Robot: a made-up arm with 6 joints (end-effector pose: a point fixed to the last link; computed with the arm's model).
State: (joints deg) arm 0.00 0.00 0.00 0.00 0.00 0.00
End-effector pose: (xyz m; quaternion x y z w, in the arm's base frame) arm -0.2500 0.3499 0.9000 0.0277 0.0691 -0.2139 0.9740
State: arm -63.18 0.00 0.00 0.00 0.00 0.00
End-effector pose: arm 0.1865 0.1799 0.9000 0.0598 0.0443 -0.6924 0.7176
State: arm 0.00 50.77 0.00 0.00 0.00 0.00
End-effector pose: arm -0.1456 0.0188 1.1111 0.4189 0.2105 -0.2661 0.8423
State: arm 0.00 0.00 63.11 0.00 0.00 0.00
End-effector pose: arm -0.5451 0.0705 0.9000 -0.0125 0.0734 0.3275 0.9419
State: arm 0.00 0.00 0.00 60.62 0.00 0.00
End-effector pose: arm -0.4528 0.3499 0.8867 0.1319 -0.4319 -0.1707 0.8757
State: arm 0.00 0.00 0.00 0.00 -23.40 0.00
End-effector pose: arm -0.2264 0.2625 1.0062 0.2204 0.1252 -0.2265 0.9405
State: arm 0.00 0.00 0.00 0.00 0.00 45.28
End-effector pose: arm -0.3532 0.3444 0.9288 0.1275 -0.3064 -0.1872 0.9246
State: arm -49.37 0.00 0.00 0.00 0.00 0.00
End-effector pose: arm 0.1118 0.2572 0.9000 0.0540 0.0512 -0.6011 0.7957
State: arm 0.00 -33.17 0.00 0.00 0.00 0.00
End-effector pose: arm -0.3227 0.4126 0.6469 -0.2357 -0.0324 -0.1565 0.9586
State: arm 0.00 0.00 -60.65 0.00 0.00 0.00
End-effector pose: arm 0.1219 0.2259 0.9000 0.0588 0.0456 -0.6764 0.7328
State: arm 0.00 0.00 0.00 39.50 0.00 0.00
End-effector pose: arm -0.3851 0.3499 0.9161 0.0984 -0.2641 -0.1919 0.9401
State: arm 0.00 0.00 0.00 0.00 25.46 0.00
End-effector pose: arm -0.2757 0.3878 0.7553 -0.1830 0.0048 -0.1901 0.9646
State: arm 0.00 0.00 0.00 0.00 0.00 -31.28
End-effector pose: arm -0.2058 0.3526 0.8393 -0.0447 0.3258 -0.2131 0.9200
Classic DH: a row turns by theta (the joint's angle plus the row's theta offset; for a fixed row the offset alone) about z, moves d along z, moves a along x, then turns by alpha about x. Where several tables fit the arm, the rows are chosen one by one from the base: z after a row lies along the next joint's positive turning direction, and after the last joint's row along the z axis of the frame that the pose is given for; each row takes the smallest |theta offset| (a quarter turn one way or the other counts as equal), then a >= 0, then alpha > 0; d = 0 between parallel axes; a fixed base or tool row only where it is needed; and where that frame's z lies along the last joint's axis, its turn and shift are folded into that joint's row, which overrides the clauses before.
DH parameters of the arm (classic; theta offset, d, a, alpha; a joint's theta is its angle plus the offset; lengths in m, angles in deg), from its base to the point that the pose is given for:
base (fixed): 27.9 0 -0.1924 0
joint 1: 71.03 0.6367 0.0463 103.78
joint 2: 0 0.0096 0.013 -103.78
joint 3: 81.07 0.0855 0.17 -90
joint 4: 81.12 -0.068 -0.0343 85.44
joint 5: 0.19 -0.0091 -0.0371 -88.44
joint 6: -87.95 -0.3177 -0.0726 85.12
tool (fixed): 152.51 0.1193 0 0

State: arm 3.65 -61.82 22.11 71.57 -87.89 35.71
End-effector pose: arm -0.5884 -0.0936 0.9780 0.5052 0.0081 0.3832 0.7732
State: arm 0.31 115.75 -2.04 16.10 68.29 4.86
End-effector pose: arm -0.0733 -0.0956 0.9941 0.3333 0.2275 -0.3992 0.8233
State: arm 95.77 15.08 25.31 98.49 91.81 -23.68
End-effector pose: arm -0.3881 -0.0758 0.8870 0.2798 -0.4080 -0.0181 0.8689
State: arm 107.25 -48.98 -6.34 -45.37 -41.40 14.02
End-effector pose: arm -0.5755 -0.1181 0.6821 -0.1543 0.0323 0.4364 0.8858
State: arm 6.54 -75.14 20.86 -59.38 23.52 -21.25
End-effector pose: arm -0.4516 -0.0583 0.3041 -0.8491 0.2874 -0.2040 0.3934
